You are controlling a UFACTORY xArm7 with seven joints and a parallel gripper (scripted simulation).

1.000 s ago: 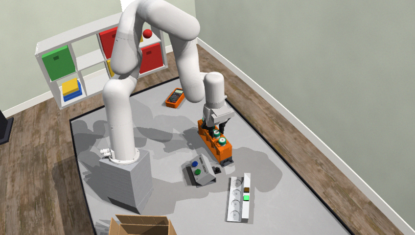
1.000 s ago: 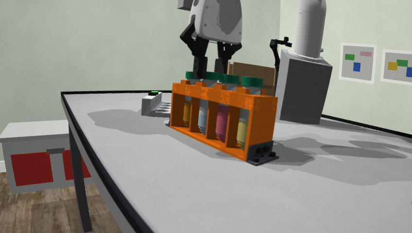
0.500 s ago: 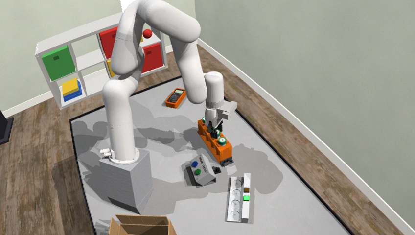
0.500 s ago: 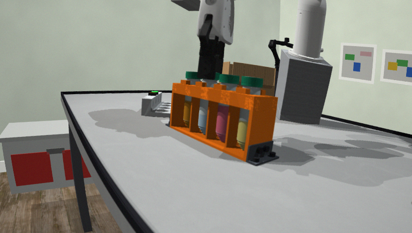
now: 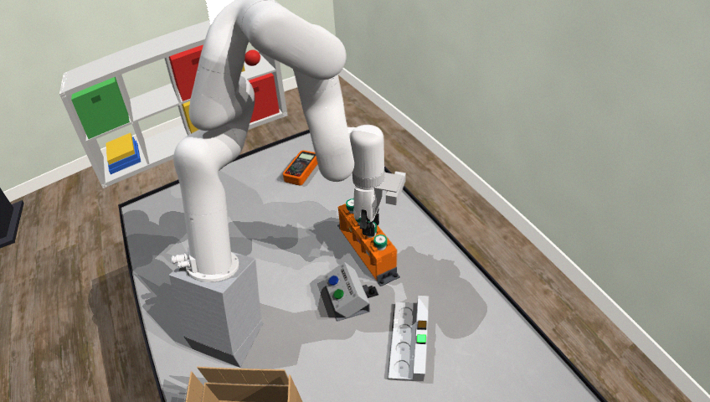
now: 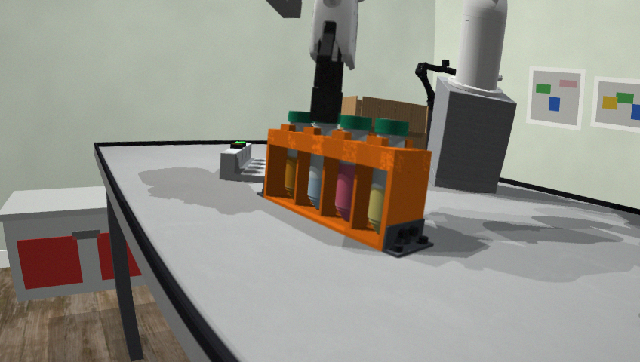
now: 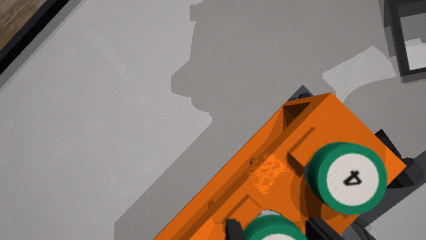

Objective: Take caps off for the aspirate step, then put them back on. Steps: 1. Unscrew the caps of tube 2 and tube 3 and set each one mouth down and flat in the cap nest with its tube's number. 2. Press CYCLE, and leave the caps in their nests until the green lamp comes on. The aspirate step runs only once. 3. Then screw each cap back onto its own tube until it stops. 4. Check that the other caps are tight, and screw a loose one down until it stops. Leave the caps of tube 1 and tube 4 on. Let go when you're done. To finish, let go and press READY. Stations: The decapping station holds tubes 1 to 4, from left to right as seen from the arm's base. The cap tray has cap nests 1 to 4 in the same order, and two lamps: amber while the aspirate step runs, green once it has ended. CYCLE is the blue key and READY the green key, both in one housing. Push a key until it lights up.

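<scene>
My hand is 10 mm above the tube 3 threaded neck. The rest, counted from my hand: cap 4: 50 mm to the right, 20 mm below; then cap 2: 50 mm to the left, 20 mm below; then cap 3: 10 mm below.
</scene>
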